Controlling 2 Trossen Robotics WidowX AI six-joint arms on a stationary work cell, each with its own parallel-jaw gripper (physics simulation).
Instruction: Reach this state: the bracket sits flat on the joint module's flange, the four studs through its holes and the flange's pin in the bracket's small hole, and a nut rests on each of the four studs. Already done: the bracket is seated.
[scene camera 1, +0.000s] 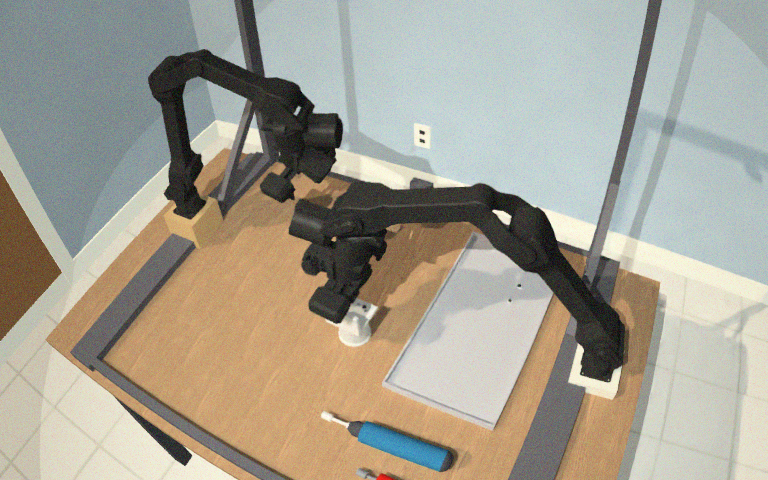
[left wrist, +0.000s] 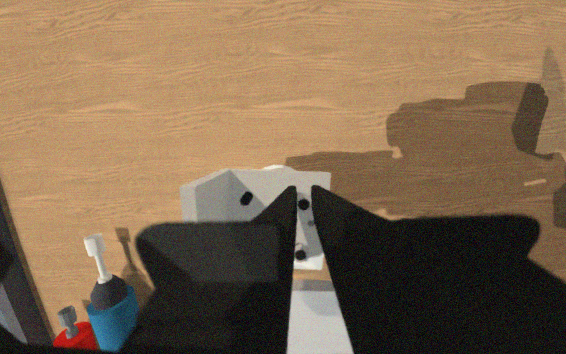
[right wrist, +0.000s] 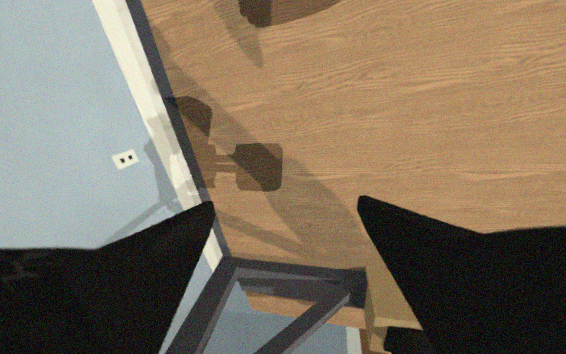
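Pixels of known places: left gripper, fingertip midpoint: (scene camera 1: 345, 300) (left wrist: 303, 192); right gripper, fingertip midpoint: (scene camera 1: 304, 183) (right wrist: 286, 205); left arm's base at its link origin: (scene camera 1: 597, 365); right arm's base at its link origin: (scene camera 1: 189, 207) (right wrist: 411, 341).
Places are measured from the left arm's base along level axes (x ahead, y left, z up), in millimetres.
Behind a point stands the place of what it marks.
Observation:
The white bracket (scene camera 1: 369, 307) @(y 44, x 448, z 40 mm) (left wrist: 270, 185) @(y 69, x 498, z 40 mm) sits on the white joint module (scene camera 1: 354, 335) @(y 93, x 458, z 8 mm), with dark round spots at its holes. A pale rim beside the lower spot in the left wrist view looks like a nut. My left gripper (scene camera 1: 346, 304) @(y 49, x 494, z 44 mm) (left wrist: 303, 192) @(y 49, x 494, z 44 mm) is over the bracket, shut on a nut (left wrist: 303, 204) @(y 49, x 488, z 49 mm) whose dark hole shows between the fingertips; its rim blends into the white, and whether it touches a stud is unclear. Two small dark-centred spots, apparently nuts (scene camera 1: 518, 285) @(y -151, x 205, z -17 mm) (scene camera 1: 509, 300) @(y -107, x 213, z -18 mm), lie on the grey tray (scene camera 1: 453, 362) @(y 66, x 273, z -23 mm). My right gripper (scene camera 1: 297, 180) @(y -167, x 693, z 97 mm) (right wrist: 286, 205) @(y -167, x 693, z 97 mm) is open and empty, away from the bracket.
A blue screwdriver-like tool (scene camera 1: 403, 446) @(y 274, x 286, z 13 mm) (left wrist: 114, 320) @(y 251, x 351, z 9 mm) and a red tool (scene camera 1: 385, 477) @(y 336, x 292, z 5 mm) (left wrist: 77, 337) @(y 334, x 302, z -7 mm) lie at the table's front. Dark frame beams (scene camera 1: 135, 300) @(y 208, x 956, z -6 mm) (right wrist: 300, 270) @(y -205, x 913, z -15 mm) run along the table edges. The left arm reaches over the tray's back part.

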